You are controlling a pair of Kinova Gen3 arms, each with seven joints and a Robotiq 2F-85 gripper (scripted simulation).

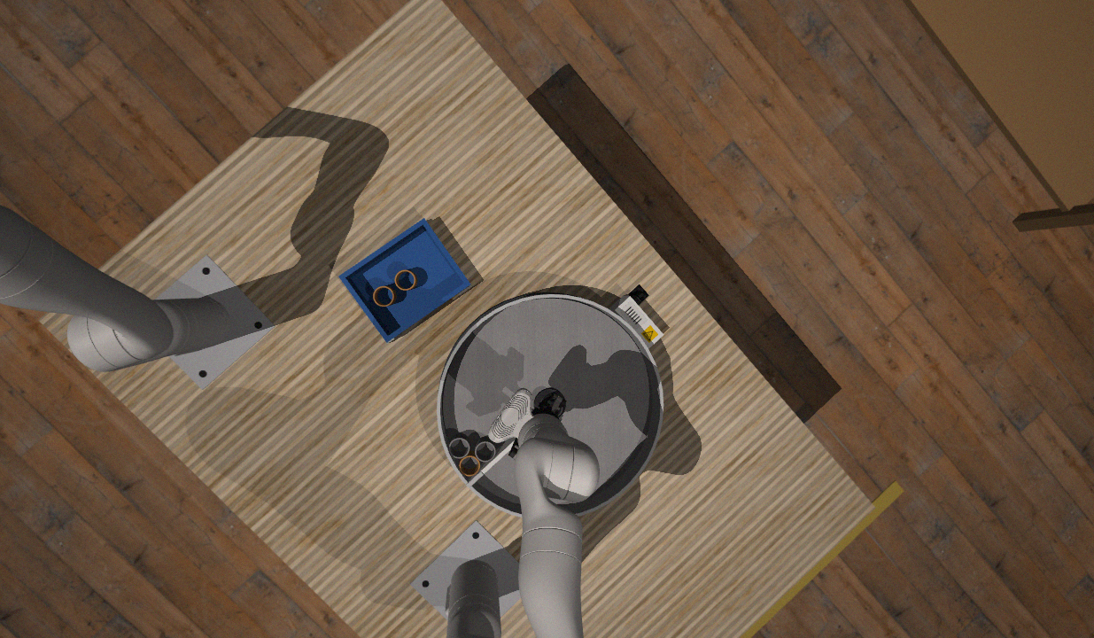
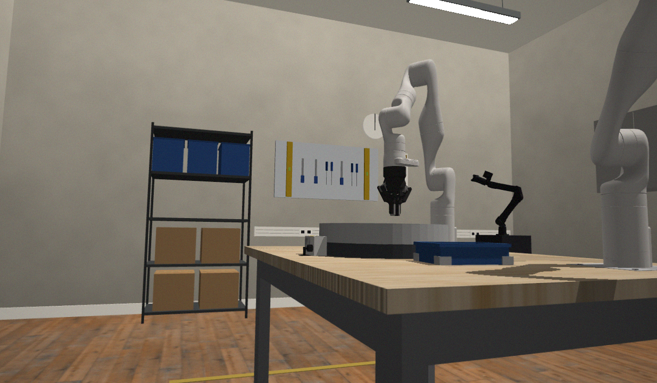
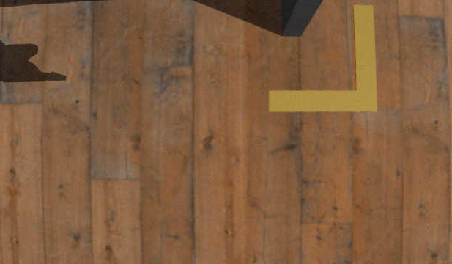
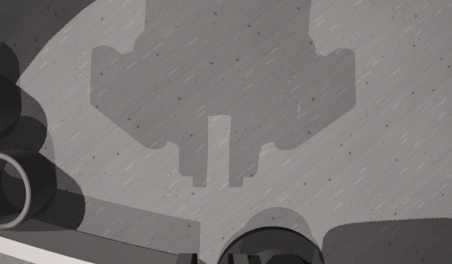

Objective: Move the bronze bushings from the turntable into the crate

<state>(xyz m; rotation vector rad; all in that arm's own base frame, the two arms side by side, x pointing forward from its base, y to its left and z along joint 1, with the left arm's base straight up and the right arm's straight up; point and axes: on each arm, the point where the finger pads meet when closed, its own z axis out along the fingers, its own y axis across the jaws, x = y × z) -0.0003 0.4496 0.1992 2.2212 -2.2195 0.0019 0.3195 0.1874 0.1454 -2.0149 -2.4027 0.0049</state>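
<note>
My right hand is 30 mm short of the round grey turntable, 20 mm to the left of it and 90 mm above it. Round my right hand: blue crate: 330 mm to the left, 120 mm below.
</note>
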